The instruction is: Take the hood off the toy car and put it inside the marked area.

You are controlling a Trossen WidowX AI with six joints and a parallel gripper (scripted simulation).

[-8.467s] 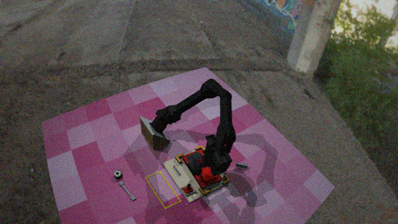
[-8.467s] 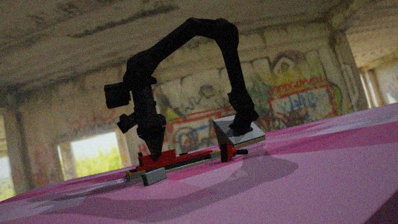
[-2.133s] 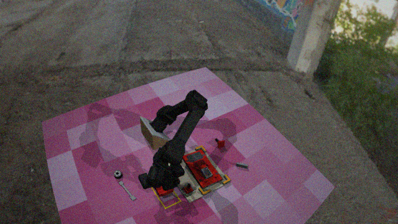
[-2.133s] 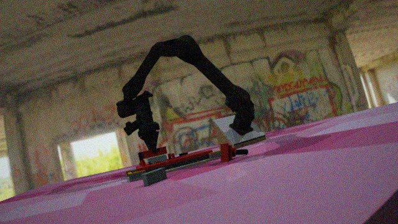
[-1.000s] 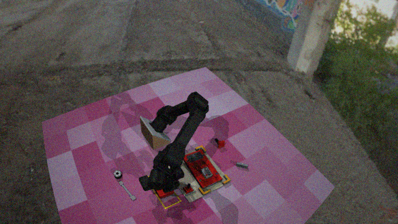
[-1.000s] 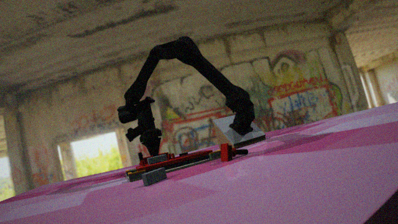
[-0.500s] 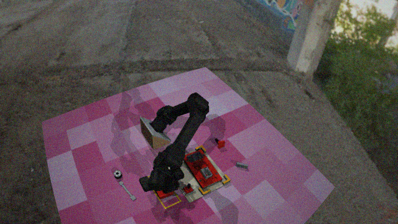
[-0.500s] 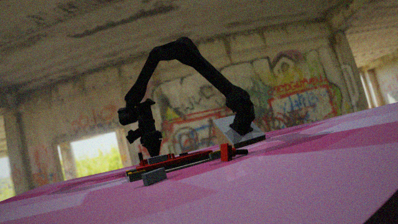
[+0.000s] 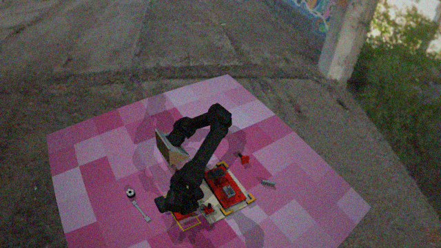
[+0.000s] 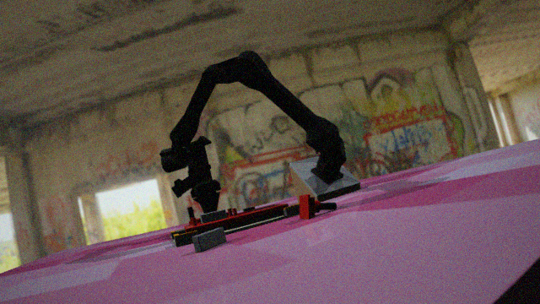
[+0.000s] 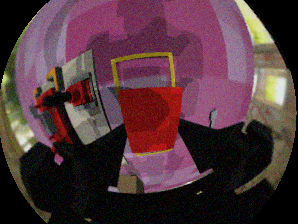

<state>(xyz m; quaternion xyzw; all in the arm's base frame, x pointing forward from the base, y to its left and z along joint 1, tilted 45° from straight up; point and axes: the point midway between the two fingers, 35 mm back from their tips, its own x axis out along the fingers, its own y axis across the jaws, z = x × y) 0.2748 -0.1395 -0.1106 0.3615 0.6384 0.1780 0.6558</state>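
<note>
My gripper tip is right at the hood. Also, from my gripper tip: wheel (180 mm behind, 130 mm to the right).
</note>
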